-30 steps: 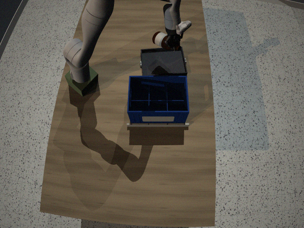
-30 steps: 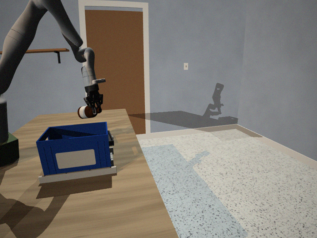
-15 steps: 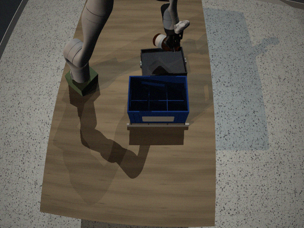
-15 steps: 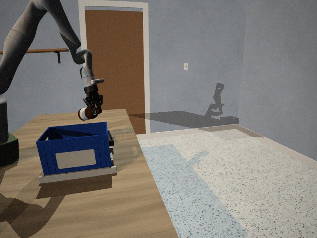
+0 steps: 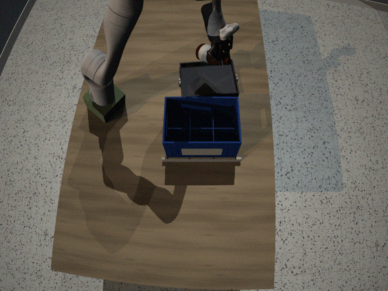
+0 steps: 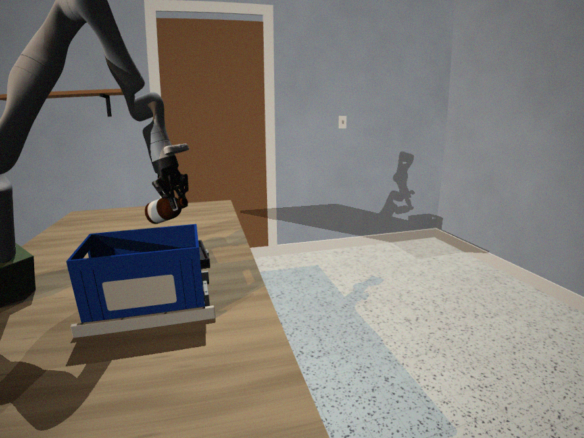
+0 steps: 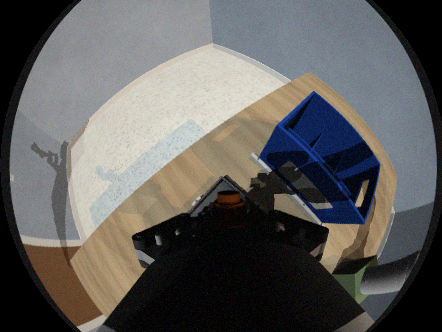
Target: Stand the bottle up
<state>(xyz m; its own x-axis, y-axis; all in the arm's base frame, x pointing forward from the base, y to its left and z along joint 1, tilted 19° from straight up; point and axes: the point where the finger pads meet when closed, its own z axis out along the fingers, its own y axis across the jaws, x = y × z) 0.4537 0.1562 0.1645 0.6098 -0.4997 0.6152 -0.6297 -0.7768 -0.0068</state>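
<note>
The brown bottle lies 40 mm behind my hand, 30 mm to the left of it and 20 mm below it. The rest, counted from my hand: tray 60 mm behind, 30 mm to the left, 190 mm below; then blue crate 90 mm behind, 250 mm to the right, 120 mm below.
</note>
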